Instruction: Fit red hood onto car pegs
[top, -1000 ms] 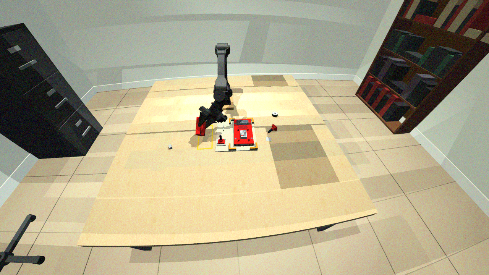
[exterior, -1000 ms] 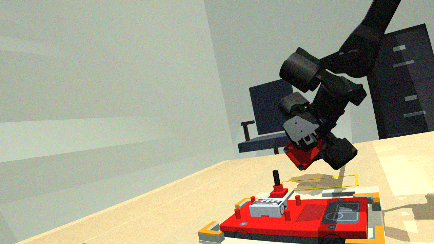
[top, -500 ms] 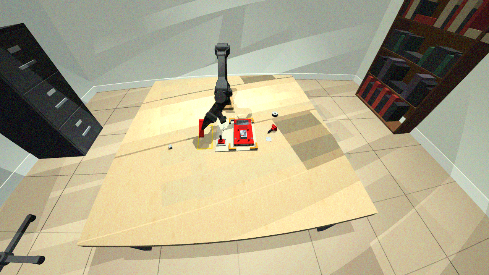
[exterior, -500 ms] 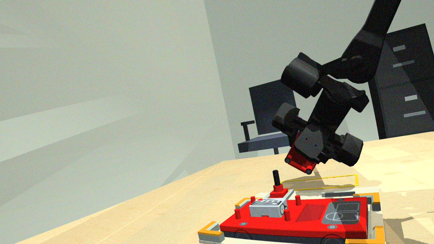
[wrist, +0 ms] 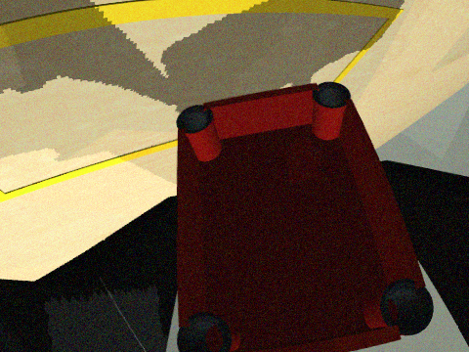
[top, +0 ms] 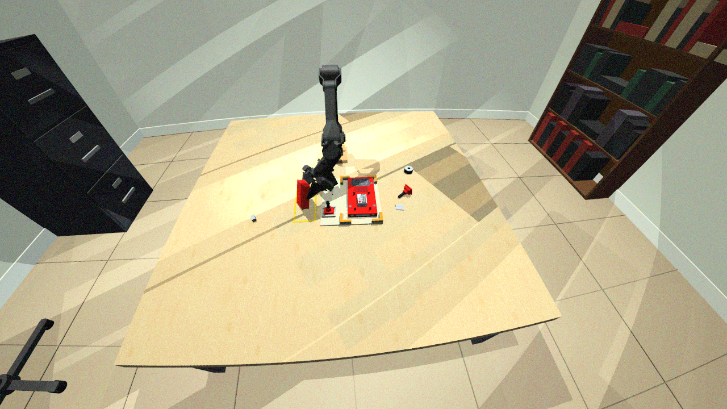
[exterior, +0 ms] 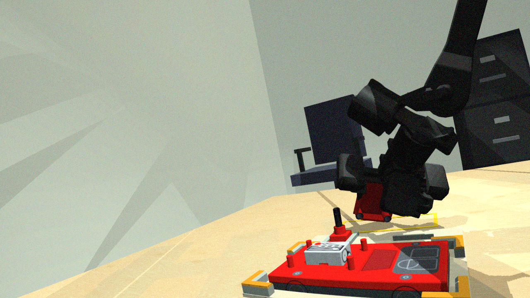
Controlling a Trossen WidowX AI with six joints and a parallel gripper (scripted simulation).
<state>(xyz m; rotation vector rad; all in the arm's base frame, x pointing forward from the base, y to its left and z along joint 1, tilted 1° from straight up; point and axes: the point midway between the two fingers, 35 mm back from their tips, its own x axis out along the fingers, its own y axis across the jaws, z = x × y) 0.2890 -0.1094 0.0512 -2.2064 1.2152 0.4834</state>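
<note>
The red hood is 10 mm to the right of my gripper tip and 10 mm above it. Round my gripper tip: grey engine block: 220 mm to the left, 30 mm ahead, 20 mm below; wheel: 450 mm to the left, 160 mm behind, 40 mm below.
</note>
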